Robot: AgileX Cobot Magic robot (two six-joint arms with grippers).
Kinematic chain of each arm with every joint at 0, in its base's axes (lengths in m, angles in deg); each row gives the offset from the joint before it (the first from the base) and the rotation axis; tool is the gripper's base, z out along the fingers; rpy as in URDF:
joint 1: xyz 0 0 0.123 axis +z
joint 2: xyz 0 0 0 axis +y
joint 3: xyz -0.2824 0 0.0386 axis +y
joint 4: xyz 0.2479 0 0.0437 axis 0.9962 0 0.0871
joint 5: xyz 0 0 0 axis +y
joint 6: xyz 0.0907 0 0.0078 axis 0.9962 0 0.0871
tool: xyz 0 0 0 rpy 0 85 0
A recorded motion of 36 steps. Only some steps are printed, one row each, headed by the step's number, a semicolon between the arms.
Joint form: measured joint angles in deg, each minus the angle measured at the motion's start. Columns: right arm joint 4, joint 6, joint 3, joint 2, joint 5, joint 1; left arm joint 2, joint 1, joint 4, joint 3, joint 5, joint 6.
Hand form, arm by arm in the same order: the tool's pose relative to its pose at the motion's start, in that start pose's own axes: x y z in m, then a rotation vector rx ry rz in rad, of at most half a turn. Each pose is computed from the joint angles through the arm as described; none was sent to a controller.
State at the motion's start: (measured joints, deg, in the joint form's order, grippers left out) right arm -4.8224 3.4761 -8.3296 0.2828 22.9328 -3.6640; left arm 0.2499 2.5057 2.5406 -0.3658 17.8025 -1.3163
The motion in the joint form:
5: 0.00 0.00 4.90 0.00 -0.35 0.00; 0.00 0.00 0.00 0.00 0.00 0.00
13: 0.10 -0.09 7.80 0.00 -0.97 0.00; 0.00 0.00 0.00 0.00 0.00 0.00
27: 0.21 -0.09 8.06 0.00 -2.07 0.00; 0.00 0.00 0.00 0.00 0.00 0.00
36: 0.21 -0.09 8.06 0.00 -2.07 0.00; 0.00 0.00 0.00 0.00 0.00 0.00
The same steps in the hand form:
5: 0.0266 0.0008 0.0089 -0.0018 0.0794 -0.0028; 0.0000 0.0000 0.0000 0.0000 0.0000 0.0000
13: 0.0421 0.0013 0.0132 -0.0040 0.1192 -0.0043; 0.0000 0.0000 0.0000 0.0000 0.0000 0.0000
27: 0.0419 0.0015 0.0138 -0.0058 0.1046 -0.0025; 0.0000 0.0000 0.0000 0.0000 0.0000 0.0000
36: 0.0419 0.0015 0.0138 -0.0058 0.1046 -0.0025; 0.0000 0.0000 0.0000 0.0000 0.0000 0.0000

